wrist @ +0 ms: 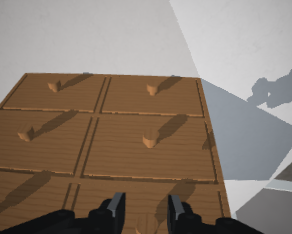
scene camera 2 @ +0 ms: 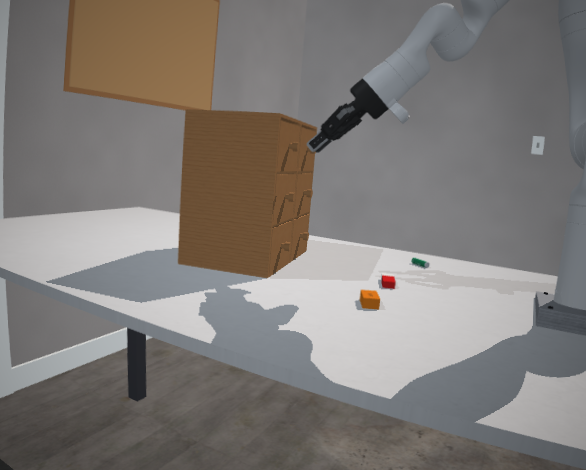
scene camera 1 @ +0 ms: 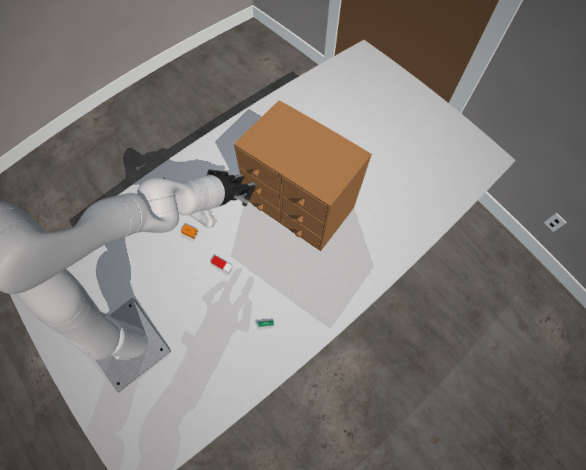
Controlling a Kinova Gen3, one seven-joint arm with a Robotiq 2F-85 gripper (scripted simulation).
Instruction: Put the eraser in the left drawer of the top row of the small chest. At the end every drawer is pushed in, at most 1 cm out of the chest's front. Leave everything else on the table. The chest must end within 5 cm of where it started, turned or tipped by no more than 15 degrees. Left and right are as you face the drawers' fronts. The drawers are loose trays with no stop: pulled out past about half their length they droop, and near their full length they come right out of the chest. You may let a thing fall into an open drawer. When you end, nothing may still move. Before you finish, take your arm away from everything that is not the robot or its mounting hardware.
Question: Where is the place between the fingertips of my gripper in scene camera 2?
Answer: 311,148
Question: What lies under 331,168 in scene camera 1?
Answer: A small wooden chest.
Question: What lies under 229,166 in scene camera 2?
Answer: A small wooden chest.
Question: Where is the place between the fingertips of my gripper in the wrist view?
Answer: At 146,207
